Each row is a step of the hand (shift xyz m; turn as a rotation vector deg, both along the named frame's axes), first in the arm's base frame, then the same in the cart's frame.
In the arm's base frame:
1: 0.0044 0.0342 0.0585 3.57 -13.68 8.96
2: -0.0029 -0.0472 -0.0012 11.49 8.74 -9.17
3: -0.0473 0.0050 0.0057 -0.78 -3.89 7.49
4: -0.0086 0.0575 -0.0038 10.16 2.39 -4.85
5: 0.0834 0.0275 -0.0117 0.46 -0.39 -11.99
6: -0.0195 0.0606 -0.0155 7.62 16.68 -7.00
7: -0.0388 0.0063 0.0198 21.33 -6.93 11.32
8: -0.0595 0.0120 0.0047 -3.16 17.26 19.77
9: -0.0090 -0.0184 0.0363 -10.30 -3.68 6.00
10: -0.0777 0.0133 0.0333 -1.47 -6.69 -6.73
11: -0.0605 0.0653 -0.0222 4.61 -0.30 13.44
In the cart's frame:
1: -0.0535 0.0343 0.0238 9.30 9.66 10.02
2: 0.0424 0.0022 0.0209 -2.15 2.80 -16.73
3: -0.0150 -0.0350 0.0291 0.34 4.23 7.34
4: -0.0516 -0.0155 -0.0222 1.58 4.99 -10.25
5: -0.0055 0.0567 -0.0679 5.27 -6.68 -8.47
6: -0.0516 -0.0314 -0.0254 -10.83 0.11 -16.37
7: -0.0204 -0.0200 0.0335 5.38 24.50 -1.42
8: -0.0230 -0.0461 0.0324 -24.03 7.26 8.29
9: 0.0003 0.0163 0.0384 -0.91 -4.28 11.68
10: -0.0389 -0.0439 0.0623 8.47 -4.41 -1.01
11: -0.0602 -0.0687 -0.0085 -4.35 11.66 6.86

